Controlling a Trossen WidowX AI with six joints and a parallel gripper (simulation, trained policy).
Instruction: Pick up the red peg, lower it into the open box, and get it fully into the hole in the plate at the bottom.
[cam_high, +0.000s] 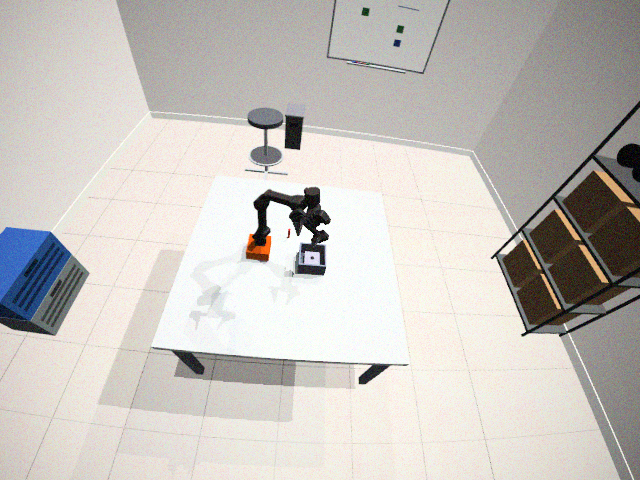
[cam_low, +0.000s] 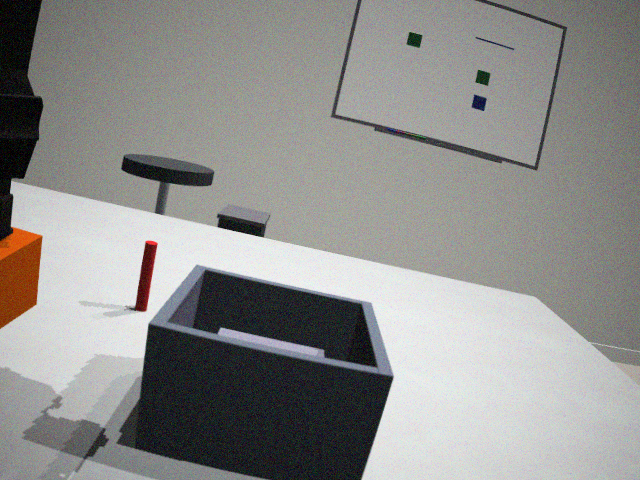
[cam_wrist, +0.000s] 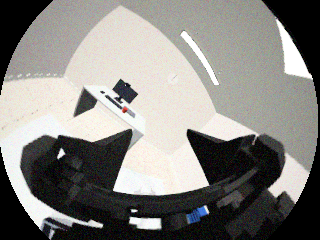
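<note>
Right now the red peg is 530 mm below my gripper tip, 480 mm to the left of it and 60 mm behind it. Also, from my gripper tip: light plate 530 mm below, 280 mm to the left, 90 mm ahead; then grey box 550 mm below, 280 mm to the left, 90 mm ahead.
</note>
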